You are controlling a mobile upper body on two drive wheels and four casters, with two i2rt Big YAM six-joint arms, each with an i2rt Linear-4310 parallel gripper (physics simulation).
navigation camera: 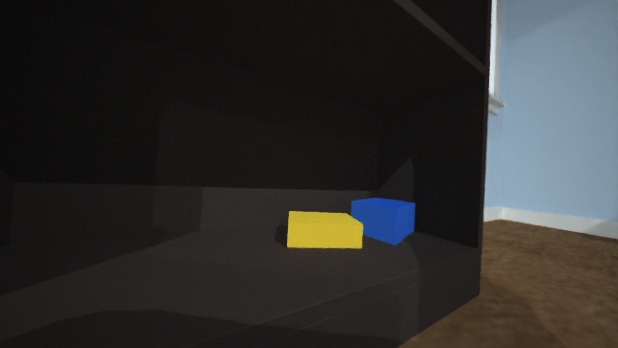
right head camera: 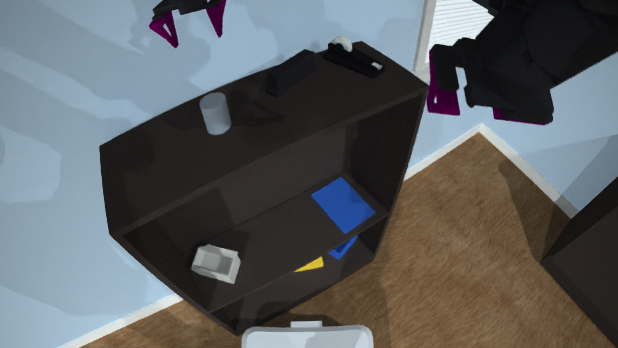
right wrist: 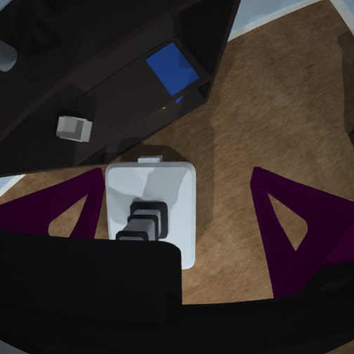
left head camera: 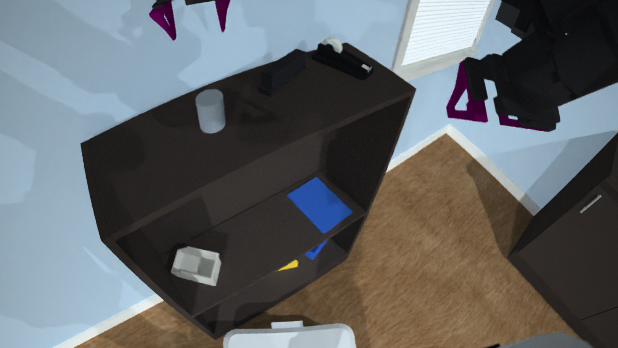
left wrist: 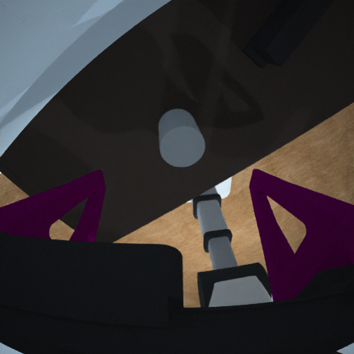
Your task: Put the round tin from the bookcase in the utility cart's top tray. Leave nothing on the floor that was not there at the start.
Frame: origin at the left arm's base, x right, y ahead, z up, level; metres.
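Seen in the pictures: left gripper, between the fingertips: (right head camera: pixel 197 41) (left head camera: pixel 198 34); right gripper, between the fingertips: (right head camera: pixel 463 110) (left head camera: pixel 475 116).
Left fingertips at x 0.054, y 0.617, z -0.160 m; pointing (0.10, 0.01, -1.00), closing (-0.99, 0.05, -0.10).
Observation:
Offsets run from my left fingertips to a thing's middle. "spot": to the spot under its first point.
The round tin {dy -0.041, dx +0.016, dz -0.155 m} (left head camera: pixel 211 112) (right head camera: pixel 216 114) (left wrist: pixel 181 140) is a plain grey cylinder standing upright on top of the dark bookcase {spot: dy -0.172, dx -0.064, dz -0.190 m} (left head camera: pixel 165 175) (right head camera: pixel 175 170). Part of the tin (right wrist: pixel 6 56) also shows at the left edge of the right wrist view. My left gripper (left head camera: pixel 198 35) (right head camera: pixel 198 41) (left wrist: pixel 177 177) is open and empty, above the bookcase top; in the left wrist view the tin lies beyond its fingertips. My right gripper (right wrist: pixel 177 175) (left head camera: pixel 492 120) is open and empty, off to the right of the bookcase. The utility cart does not show in these views.
A black block {dy +0.112, dx +0.169, dz -0.163 m} (left head camera: pixel 284 72) and a tape dispenser {dy +0.190, dx +0.329, dz -0.155 m} (left head camera: pixel 343 61) stand on the bookcase top. A grey-white container {dy -0.124, dx -0.134, dz -0.730 m} (left head camera: pixel 196 266) and a blue flat item {dy +0.134, dx +0.323, dz -0.762 m} (left head camera: pixel 320 204) lie on the shelf below. Yellow {dy +0.070, dx +0.173, dz -1.127 m} (navigation camera: pixel 325 231) and blue {dy +0.164, dx +0.337, dz -1.112 m} (navigation camera: pixel 384 220) boxes sit low. A dark cabinet (left head camera: pixel 575 250) stands right.

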